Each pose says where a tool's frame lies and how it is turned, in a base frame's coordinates. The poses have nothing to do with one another.
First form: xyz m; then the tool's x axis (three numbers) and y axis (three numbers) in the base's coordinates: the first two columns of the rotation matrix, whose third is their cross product.
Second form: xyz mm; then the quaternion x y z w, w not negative. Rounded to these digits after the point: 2 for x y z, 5 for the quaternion.
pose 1, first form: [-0.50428 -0.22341 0.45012 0.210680 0.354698 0.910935 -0.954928 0.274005 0.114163]
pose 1, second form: [-504.28 -223.41 450.12 0.36750 -0.40832 0.47743 0.68577]
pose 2, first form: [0.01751 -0.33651 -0.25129 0.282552 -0.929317 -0.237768 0.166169 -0.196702 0.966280]
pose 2, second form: [17.51 -336.51 -251.29 0.58745 -0.32477 -0.50324 0.54422]
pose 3, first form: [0.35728 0.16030 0.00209 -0.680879 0.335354 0.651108 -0.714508 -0.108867 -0.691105]
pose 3, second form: [357.28 160.30 2.09 0.16900 -0.56086 0.72517 0.36194]
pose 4, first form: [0.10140 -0.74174 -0.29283 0.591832 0.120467 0.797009 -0.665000 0.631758 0.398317]
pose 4, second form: [101.40 -741.74 -292.83 0.35569 -0.38273 0.24001 0.81817]
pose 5, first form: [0.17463 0.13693 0.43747 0.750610 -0.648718 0.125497 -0.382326 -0.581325 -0.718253]
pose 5, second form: [174.63 136.93 437.47 -0.86838 0.29683 -0.19128 0.34818]
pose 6, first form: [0.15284 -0.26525 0.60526 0.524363 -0.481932 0.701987 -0.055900 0.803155 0.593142]
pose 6, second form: [152.84 -265.25 605.26 0.28592 -0.47026 -0.12912 0.82488]
